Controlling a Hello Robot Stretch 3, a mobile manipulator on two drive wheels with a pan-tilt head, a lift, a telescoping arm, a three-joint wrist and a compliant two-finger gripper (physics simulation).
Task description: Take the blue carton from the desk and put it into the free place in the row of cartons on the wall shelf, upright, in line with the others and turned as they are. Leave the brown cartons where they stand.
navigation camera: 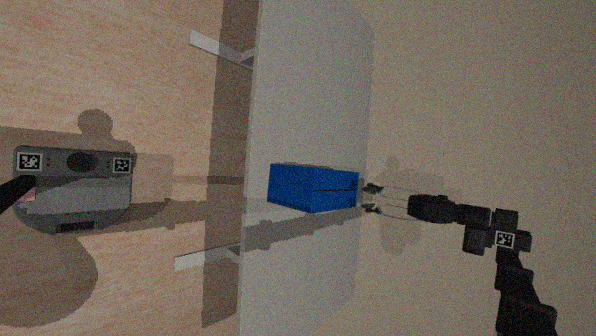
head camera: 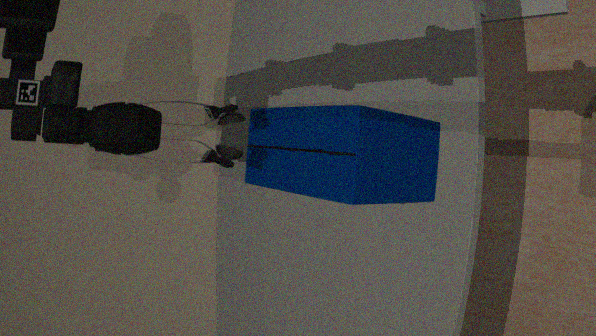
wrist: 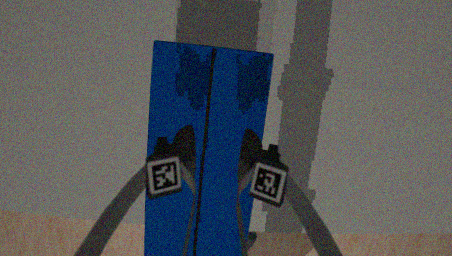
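Seen in the pictures: gripper, fingertip midpoint: [navigation camera: 362,196] [head camera: 241,136] [wrist: 217,146]; robot's base, link origin: [navigation camera: 80,161].
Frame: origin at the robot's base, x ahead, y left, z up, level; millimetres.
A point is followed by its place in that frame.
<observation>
The blue carton [head camera: 345,175] @[x 18, y -457, z 900 mm] [navigation camera: 290,187] @[x -9, y -441, z 819 mm] [wrist: 175,215] @[x 16, y -506, z 900 mm] stands on the grey desk [head camera: 345,270] @[x 198, y -628, z 720 mm] [navigation camera: 312,100] @[x 303, y -625, z 720 mm] [wrist: 75,100] @[x 236, y -606, z 720 mm]. A thin dark line runs along its upper face. My gripper [head camera: 226,136] @[x -24, y -607, z 960 mm] [navigation camera: 371,198] @[x -24, y -607, z 960 mm] [wrist: 217,146] @[x -24, y -607, z 960 mm] is open, with its fingers apart and nothing between them. In the head and navigation views its fingertips show just beyond the carton's end that is away from the robot base. In the wrist view they show over the carton's upper face. Finger shadows fall on that face. The wall shelf and the brown cartons do not show in these views.
The robot base [navigation camera: 75,187] @[x -90, y 10, z 159 mm] stands on the wood-coloured floor [navigation camera: 140,90] @[x 353, y -199, z 0 mm] [head camera: 555,240] @[x 194, y -441, z 0 mm] beyond the desk's long edge. Light desk feet [navigation camera: 205,44] [navigation camera: 189,260] reach out over the floor. Shadows of the arm cross the desk. A plain beige surface [head camera: 110,250] @[x 265, y -1150, z 1033 mm] [navigation camera: 480,100] @[x 390, y -1148, z 1214 mm] borders the desk's other side.
</observation>
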